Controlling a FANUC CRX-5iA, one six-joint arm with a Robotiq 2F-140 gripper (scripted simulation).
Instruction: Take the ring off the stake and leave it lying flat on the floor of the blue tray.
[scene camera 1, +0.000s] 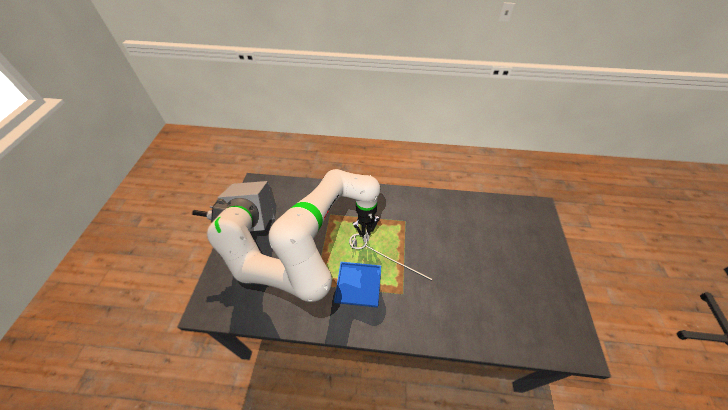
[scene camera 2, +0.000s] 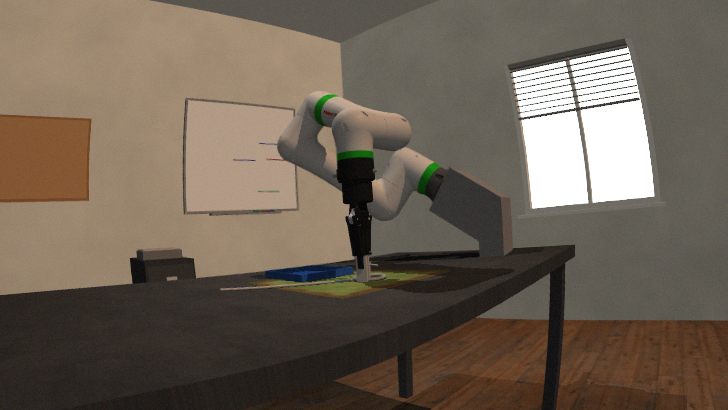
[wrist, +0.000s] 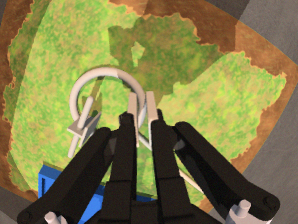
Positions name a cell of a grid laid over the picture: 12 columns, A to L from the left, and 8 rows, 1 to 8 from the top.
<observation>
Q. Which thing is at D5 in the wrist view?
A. A grey stake.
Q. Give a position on a blue tray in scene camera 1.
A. F6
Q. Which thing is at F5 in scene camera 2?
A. The gripper.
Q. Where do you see the gripper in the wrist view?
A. F4
</observation>
